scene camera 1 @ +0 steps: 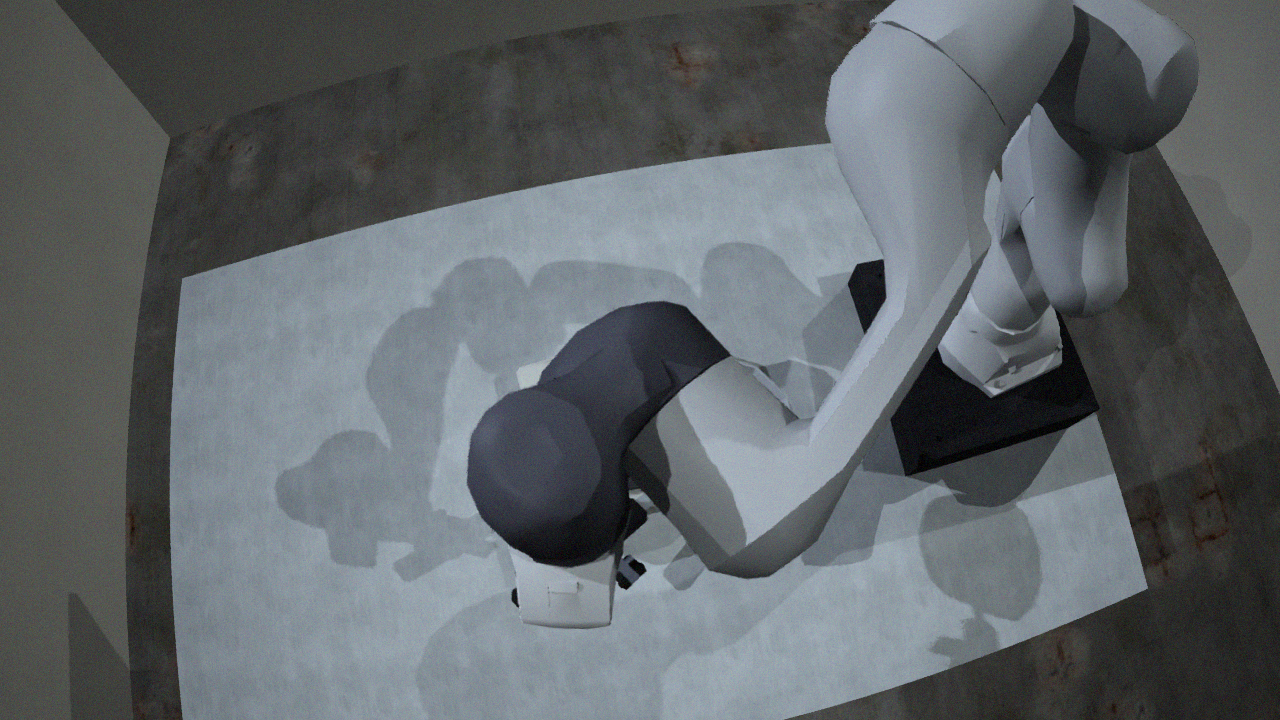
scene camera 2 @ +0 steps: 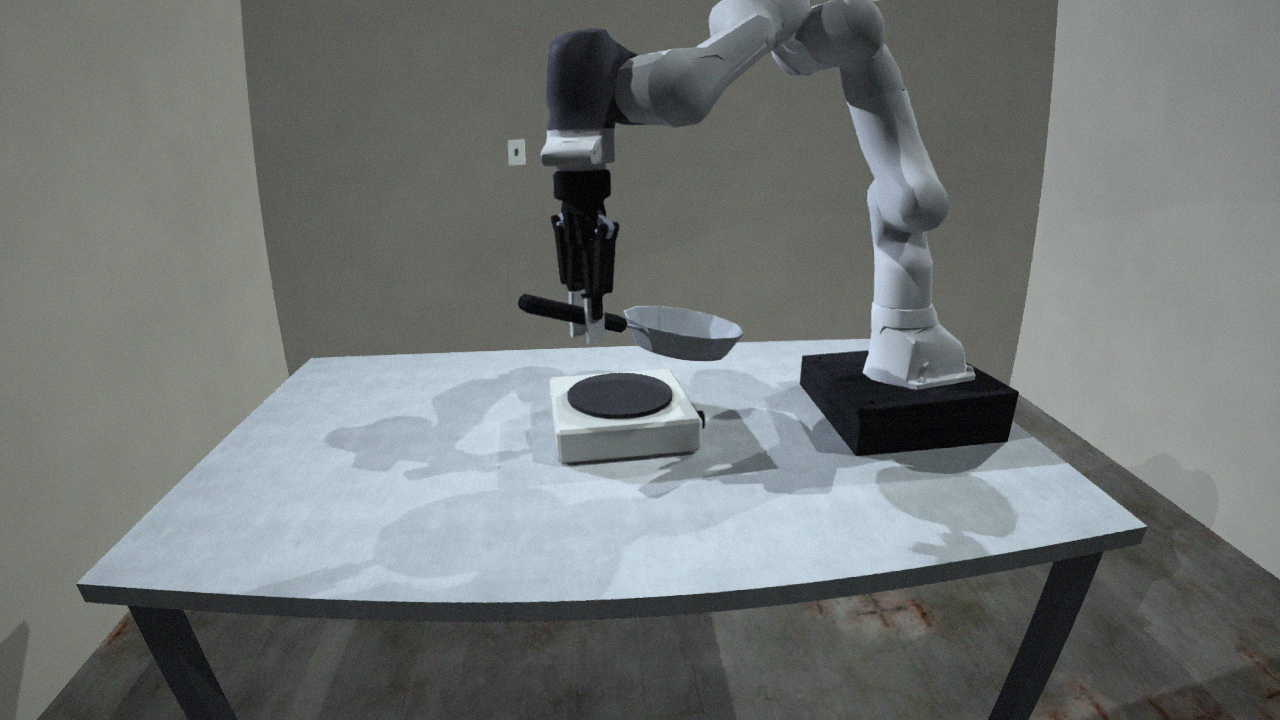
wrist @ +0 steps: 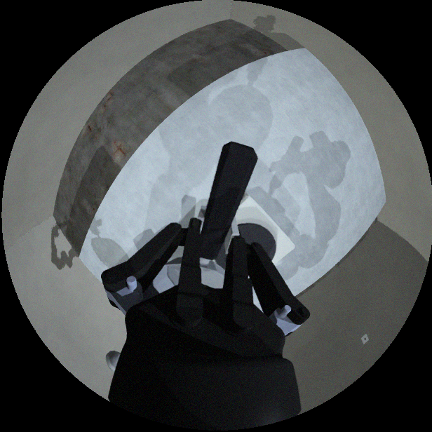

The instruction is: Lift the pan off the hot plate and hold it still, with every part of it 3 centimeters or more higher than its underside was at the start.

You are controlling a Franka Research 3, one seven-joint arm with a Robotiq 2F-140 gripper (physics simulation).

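Note:
The pan (scene camera 2: pixel 684 334) has a grey bowl and a black handle. In scene camera 2 it hangs in the air well above the hot plate, its bowl to the right and tilted slightly down from the handle. My gripper (scene camera 2: pixel 584 327) (wrist: pixel 215 218) points down and is shut on the pan's handle, which shows between the fingers in the wrist view. The hot plate (scene camera 2: pixel 626 440) is a white box with a round dark disc on top and a knob at its right; it stands on the table below the pan. In scene camera 1 the arm hides most of the pan and hot plate.
The pale table (scene camera 1: pixel 295 626) (scene camera 2: pixel 295 537) carries the arm's black base block (scene camera 1: pixel 993 425) (scene camera 2: pixel 935 425) at the right. Walls stand behind and at the sides. Shadows of the arm and pan fall across the table top.

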